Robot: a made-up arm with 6 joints.
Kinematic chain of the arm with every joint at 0, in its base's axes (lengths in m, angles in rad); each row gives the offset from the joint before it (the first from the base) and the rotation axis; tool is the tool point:
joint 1: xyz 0 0 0.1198 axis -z
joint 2: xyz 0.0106 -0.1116 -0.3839 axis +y
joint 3: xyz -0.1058 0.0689 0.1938 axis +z
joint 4: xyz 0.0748 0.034 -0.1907 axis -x
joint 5: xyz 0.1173 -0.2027 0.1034 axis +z
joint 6: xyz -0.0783 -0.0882 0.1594 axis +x
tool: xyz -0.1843 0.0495 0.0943
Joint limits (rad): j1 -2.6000..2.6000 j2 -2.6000..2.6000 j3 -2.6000..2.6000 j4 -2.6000..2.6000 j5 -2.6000..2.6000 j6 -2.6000..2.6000
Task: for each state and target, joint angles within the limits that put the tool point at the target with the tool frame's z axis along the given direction. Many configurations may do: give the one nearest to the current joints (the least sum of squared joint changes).
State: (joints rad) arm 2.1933 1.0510 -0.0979 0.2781 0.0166 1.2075
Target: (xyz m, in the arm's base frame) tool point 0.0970 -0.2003 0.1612 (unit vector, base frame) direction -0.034 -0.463 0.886
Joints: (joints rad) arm 1.7651 0.6688 -0.4137 0.9137 -0.2410 0.9523
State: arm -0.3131 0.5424 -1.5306 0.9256 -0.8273 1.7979
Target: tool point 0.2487 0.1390 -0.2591 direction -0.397 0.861 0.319
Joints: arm -0.5743 1.0123 -1.9492 0.9860 -0.9852 1.8621
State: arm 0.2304 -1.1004 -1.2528 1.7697 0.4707 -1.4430
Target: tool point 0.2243 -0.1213 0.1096 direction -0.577 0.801 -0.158
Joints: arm 0.6219 -0.3919 -1.1228 2.2724 1.1717 -2.3040
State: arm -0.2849 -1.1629 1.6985 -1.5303 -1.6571 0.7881
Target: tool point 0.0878 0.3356 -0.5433 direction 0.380 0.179 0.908
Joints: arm -0.0405 -0.9364 2.3248 -2.5993 -2.5564 1.3438
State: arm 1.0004 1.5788 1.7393 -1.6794 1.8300 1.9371
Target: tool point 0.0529 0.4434 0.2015 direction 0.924 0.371 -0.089
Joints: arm 0.5581 2.3753 1.6551 -2.1437 1.8491 2.0961
